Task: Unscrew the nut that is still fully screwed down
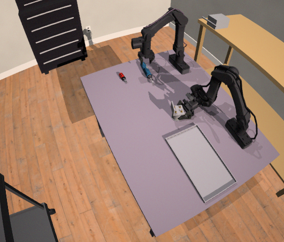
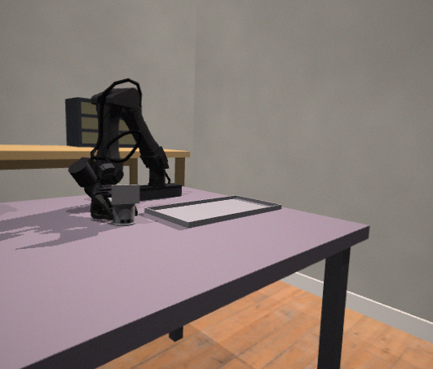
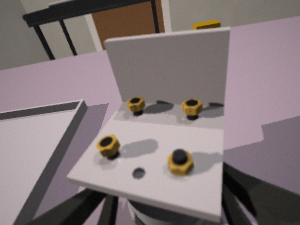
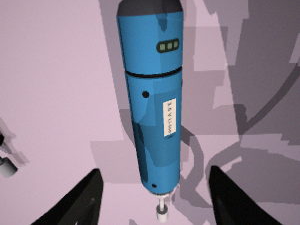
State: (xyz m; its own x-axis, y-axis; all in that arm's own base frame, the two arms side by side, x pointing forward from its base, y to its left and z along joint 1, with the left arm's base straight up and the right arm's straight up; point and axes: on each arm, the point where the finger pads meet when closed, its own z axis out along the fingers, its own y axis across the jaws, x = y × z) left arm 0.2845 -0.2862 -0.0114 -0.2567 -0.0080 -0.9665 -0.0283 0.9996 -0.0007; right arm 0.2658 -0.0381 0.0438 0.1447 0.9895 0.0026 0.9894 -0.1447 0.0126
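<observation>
Right now the joint module is 1 cm above my left hand. From my left hand the other things lie so: shallow tray (32 cm to the left, 3 cm ahead, 2 cm below); white L-shaped bracket (5 cm above); socket (32 cm to the right).
</observation>
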